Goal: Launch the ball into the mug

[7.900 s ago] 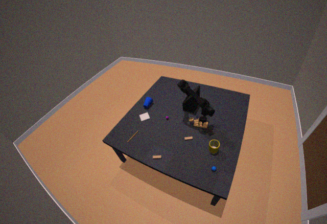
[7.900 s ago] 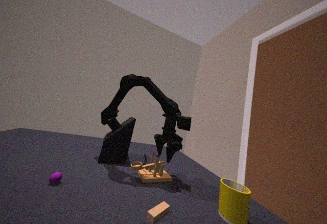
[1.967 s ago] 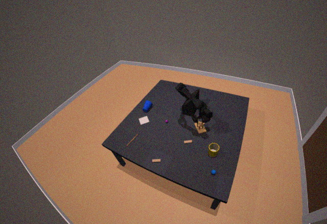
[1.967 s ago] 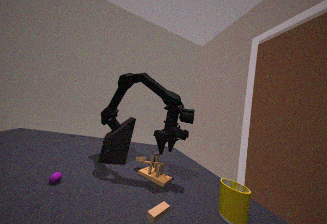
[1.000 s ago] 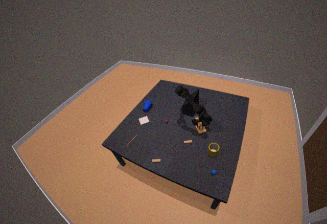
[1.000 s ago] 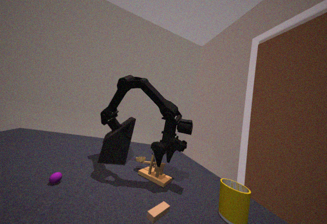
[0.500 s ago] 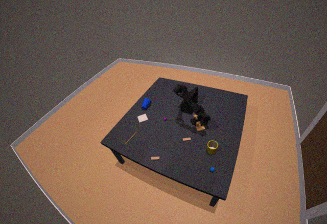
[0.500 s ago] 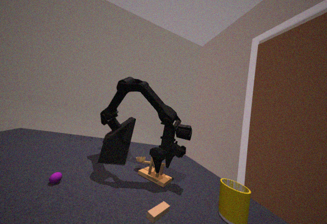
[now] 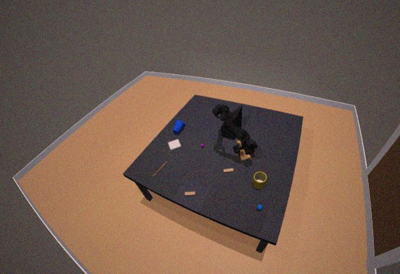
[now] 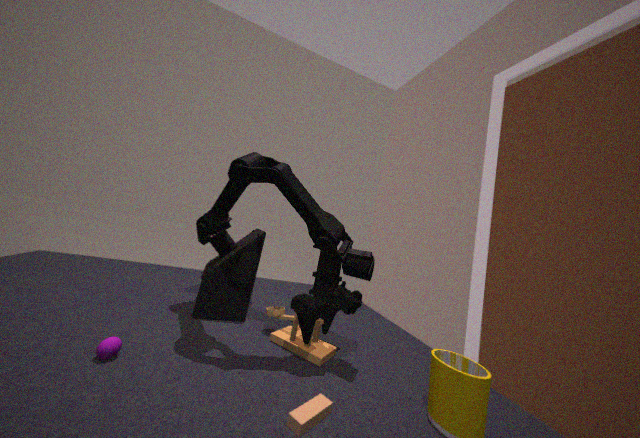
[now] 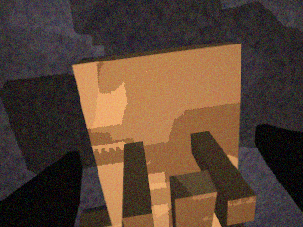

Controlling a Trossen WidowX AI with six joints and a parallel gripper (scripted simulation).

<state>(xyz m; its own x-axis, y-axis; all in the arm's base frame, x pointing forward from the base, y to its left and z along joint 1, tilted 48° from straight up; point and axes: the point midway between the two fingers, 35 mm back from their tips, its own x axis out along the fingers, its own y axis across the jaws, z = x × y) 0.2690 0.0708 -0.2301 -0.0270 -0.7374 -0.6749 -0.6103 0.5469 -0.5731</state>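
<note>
My gripper tip is 2 cm short of the purple ball, 38 cm to the left of it and 2 cm above it. Also, from my gripper tip: blue ball: 41 cm ahead, 23 cm to the left, 1 cm below; then yellow mug: 22 cm ahead, 18 cm to the left; then catapult: 6 cm behind, 4 cm to the right, 2 cm above.
</note>
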